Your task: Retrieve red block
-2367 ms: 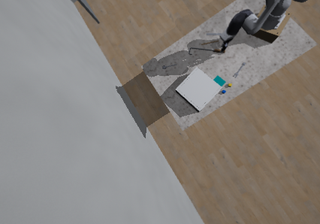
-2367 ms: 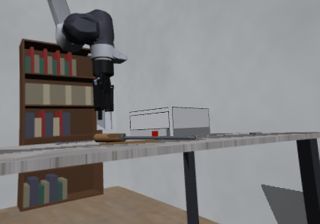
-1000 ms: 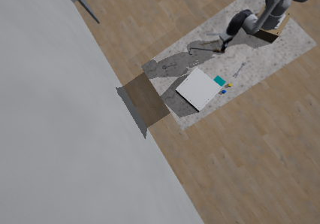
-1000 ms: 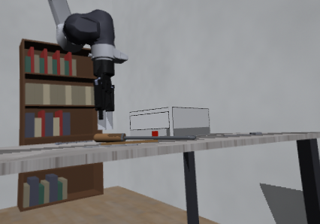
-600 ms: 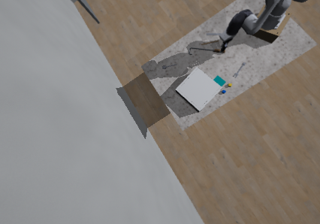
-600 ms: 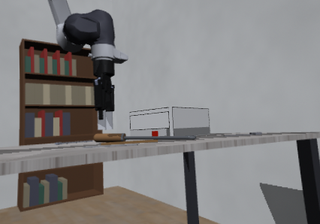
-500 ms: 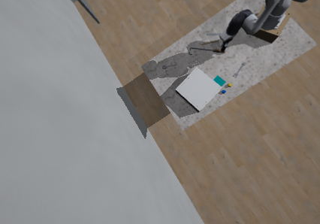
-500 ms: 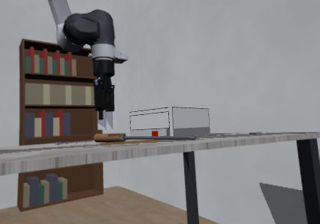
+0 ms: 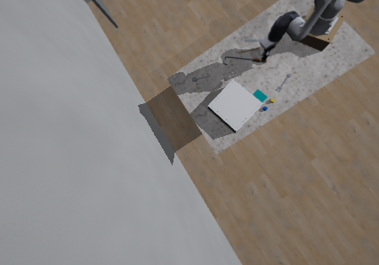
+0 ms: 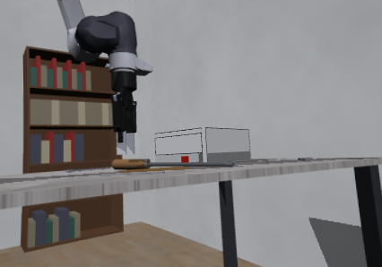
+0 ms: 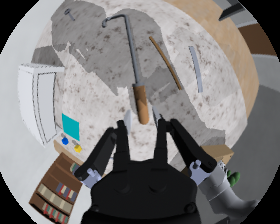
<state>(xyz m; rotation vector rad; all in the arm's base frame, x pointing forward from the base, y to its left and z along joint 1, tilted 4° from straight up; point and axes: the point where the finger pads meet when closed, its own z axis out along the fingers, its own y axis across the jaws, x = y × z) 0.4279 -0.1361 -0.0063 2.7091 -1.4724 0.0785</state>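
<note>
Right now the hooked tool is 10 cm ahead of my hand, 10 cm to the right of it and 7 cm below it. From my hand the other things lie so: wooden stick (1 cm behind, 15 cm to the right, 8 cm below); wrench (1 cm ahead, 27 cm to the left, 8 cm below); grey bar (11 cm behind, 19 cm to the right, 8 cm below).
</note>
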